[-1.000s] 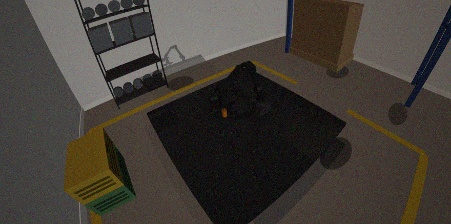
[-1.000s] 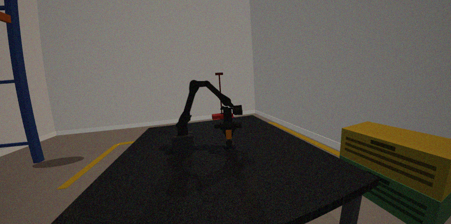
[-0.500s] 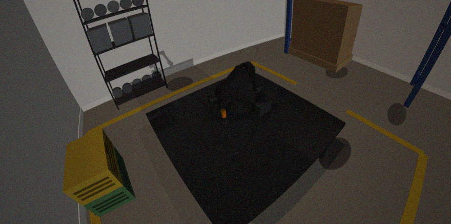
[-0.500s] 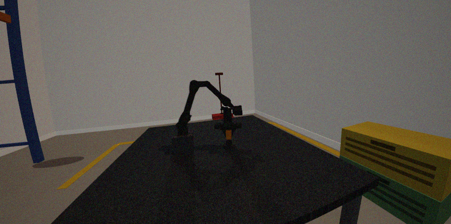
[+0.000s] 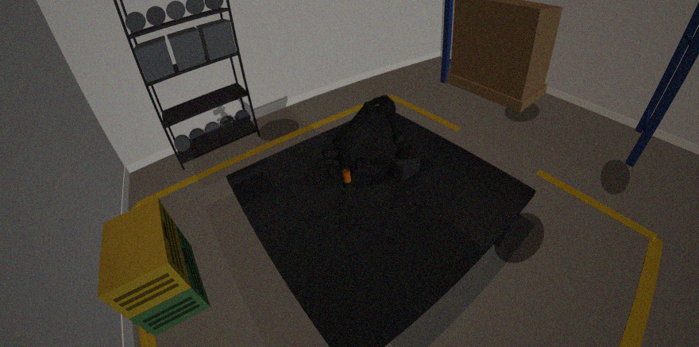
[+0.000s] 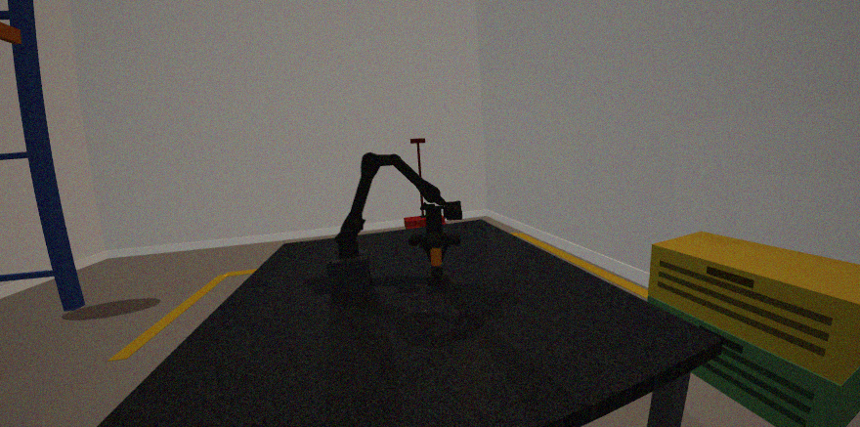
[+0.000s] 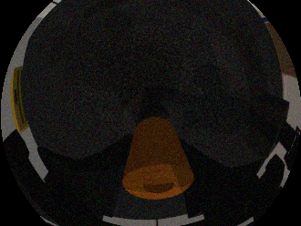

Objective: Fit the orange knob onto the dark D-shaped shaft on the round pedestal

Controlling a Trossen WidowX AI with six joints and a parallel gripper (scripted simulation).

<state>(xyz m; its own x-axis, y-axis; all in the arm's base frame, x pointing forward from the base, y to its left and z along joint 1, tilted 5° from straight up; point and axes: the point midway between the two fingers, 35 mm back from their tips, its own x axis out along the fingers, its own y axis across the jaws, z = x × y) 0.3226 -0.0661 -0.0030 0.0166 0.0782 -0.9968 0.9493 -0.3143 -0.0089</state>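
The orange knob is 2 cm above my gripper tip. The rest, counted from my gripper tip: round pedestal 4 cm below.
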